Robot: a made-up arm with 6 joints.
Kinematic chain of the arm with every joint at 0, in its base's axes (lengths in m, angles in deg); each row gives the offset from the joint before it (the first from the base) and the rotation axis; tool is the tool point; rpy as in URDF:
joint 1: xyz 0 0 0.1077 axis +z
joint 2: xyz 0 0 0 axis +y
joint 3: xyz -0.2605 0 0.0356 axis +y
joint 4: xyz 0.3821 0 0.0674 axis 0.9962 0 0.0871
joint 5: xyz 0 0 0 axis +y
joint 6: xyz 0.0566 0 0.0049 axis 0.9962 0 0.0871
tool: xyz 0 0 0 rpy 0 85 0
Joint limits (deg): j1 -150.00..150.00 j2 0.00..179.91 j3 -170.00..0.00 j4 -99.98..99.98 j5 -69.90..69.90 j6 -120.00..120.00
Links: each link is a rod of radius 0.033 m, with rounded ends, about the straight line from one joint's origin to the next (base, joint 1, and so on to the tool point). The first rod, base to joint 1, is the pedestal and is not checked.
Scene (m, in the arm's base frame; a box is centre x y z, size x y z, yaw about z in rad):
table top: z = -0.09
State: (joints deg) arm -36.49 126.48 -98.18 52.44 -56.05 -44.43
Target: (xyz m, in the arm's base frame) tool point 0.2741 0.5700 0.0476
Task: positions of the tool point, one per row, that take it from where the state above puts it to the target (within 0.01 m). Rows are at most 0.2 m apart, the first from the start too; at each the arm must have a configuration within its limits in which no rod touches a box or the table.
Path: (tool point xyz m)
1: 0.5444 -0.2558 0.1692
2: 0.5990 -0.1081 0.1499
3: 0.6130 0.0502 0.1303
4: 0.5847 0.2082 0.1101
5: 0.5153 0.3544 0.0896
6: 0.4094 0.4780 0.0688
7: 0.2741 0.5700 0.0476

